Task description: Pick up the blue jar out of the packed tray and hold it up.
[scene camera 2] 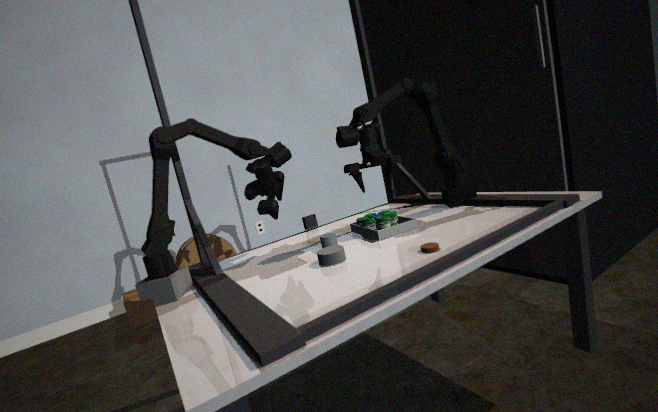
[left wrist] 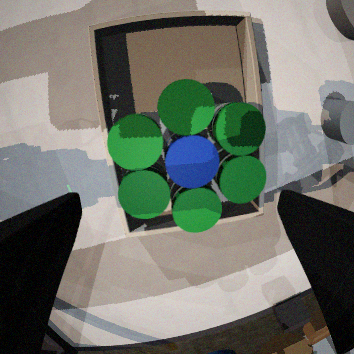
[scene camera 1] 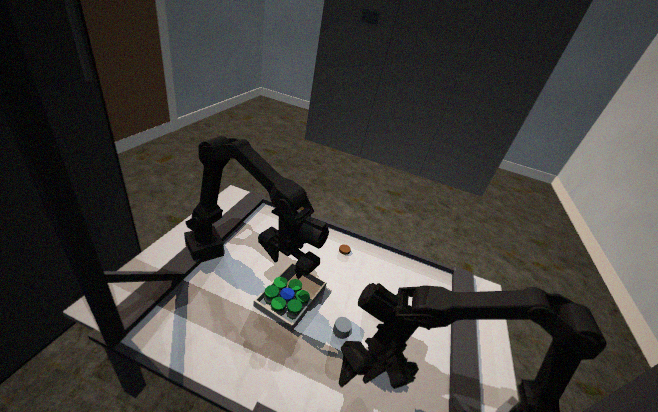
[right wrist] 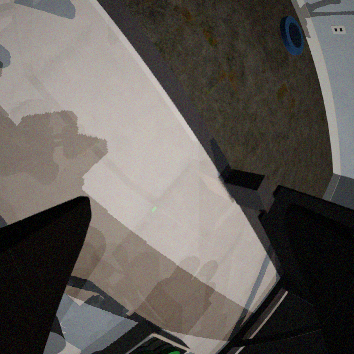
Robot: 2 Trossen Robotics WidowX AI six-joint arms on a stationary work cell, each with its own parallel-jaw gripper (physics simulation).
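Where they show: left gripper, fingertip midpoint: (scene camera 2: 377, 189) (left wrist: 182, 202) (scene camera 1: 287, 269); right gripper, fingertip midpoint: (scene camera 2: 278, 209) (scene camera 1: 352, 383) (right wrist: 191, 211); left arm's base, link origin: (scene camera 2: 457, 187) (scene camera 1: 203, 237); right arm's base, link origin: (scene camera 2: 162, 274).
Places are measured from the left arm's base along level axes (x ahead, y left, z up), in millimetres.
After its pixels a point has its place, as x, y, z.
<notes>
The blue-lidded jar (scene camera 1: 287, 293) @[319, 151, -15] (scene camera 2: 376, 216) @[318, 163, -15] (left wrist: 192, 161) @[318, 152, -15] stands upright in the tray (scene camera 1: 274, 315) @[356, 91, -38] (scene camera 2: 364, 233) @[367, 213, -52] (left wrist: 251, 60) @[342, 251, -33], ringed closely by several green-lidded jars (scene camera 1: 272, 291) @[292, 114, -15] (scene camera 2: 384, 219) @[296, 212, -20] (left wrist: 135, 142) @[271, 153, -15]. The ring fills one end of the tray. My left gripper (scene camera 1: 287, 266) @[299, 152, 71] (left wrist: 182, 202) @[299, 152, 71] is open and empty, pointing down above the tray. In the left wrist view, the blue lid lies between the finger directions, a little above the line of the fingertips. My right gripper (scene camera 1: 368, 382) (right wrist: 191, 211) @[648, 126, 69] is open and empty, away from the tray above the table.
Two grey cylinders (scene camera 2: 328, 240) @[479, 275, -37] (scene camera 2: 331, 255) @[458, 441, -35] (left wrist: 342, 120) @[463, 244, -25] stand beside the tray, on the right arm's side. A brown-orange disc (scene camera 1: 345, 249) @[215, 465, -49] (scene camera 2: 430, 247) @[211, 485, -48] lies on the table apart from the tray. The tray's other end holds no jars.
</notes>
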